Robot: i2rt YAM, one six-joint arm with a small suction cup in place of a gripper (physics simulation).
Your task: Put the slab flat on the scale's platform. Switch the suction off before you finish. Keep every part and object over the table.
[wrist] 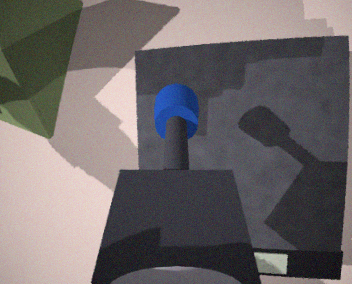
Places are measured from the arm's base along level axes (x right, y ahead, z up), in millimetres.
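Where they show: end effector, tool point: (176, 104).
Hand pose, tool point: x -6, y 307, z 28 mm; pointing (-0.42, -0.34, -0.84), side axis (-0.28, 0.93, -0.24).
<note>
Things, the pixels of their top centre, and the offset from my tool point. "*": a spot on its surface instead. Level surfaces: height alone.
- scale's dark grey square platform, middle of its top: (236, 148) dy +49, dx +25, dz -76 mm
- scale's dark front strip, surface spot: (315, 265) * dy +163, dx +113, dz -83 mm
- pale display, middle of its top: (254, 262) dy +106, dx +131, dz -81 mm
- pale table top, its level: dz -121 mm
The scale's dark grey square platform (225, 135) fills the middle and right of the wrist view, with the scale's dark front strip (315, 265) and pale display (277, 263) along its lower edge. My gripper (176, 97), a blue suction cup on a dark stem, is open and holds nothing. It shows over the left part of the platform, and its shadow falls on the platform to the right of it, so the cup appears to be above the surface. The slab does not show in this view. My gripper's body hides the platform's lower left part.
A green faceted object (42, 65) stands at the upper left, to the left of the scale and apart from it. It casts a shadow across the pale table top (45, 205). More shadows lie on the table beside the scale and over the platform's upper edge.
</note>
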